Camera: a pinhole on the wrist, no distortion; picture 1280 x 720 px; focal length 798.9 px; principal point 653.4 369.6 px. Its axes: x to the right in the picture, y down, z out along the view. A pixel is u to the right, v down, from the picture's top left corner.
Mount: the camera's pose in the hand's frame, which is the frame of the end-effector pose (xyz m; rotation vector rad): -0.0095 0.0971 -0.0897 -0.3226 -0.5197 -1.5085
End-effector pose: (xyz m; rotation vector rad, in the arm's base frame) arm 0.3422 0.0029 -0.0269 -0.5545 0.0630 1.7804
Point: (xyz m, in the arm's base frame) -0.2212 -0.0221 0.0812
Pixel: 402 534
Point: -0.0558 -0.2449 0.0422
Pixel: 269 83
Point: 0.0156 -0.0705 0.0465
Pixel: 511 396
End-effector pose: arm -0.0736 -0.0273 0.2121 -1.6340 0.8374 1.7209
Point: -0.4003 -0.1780 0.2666
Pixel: 280 376
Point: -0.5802 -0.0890 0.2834
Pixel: 464 403
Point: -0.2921 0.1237 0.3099
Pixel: 1164 271
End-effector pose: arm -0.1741 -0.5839 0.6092 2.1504 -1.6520 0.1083
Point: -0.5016 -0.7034 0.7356
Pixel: outside the picture
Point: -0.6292 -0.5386 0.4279
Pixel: 542 67
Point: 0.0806 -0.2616 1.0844
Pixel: behind the camera
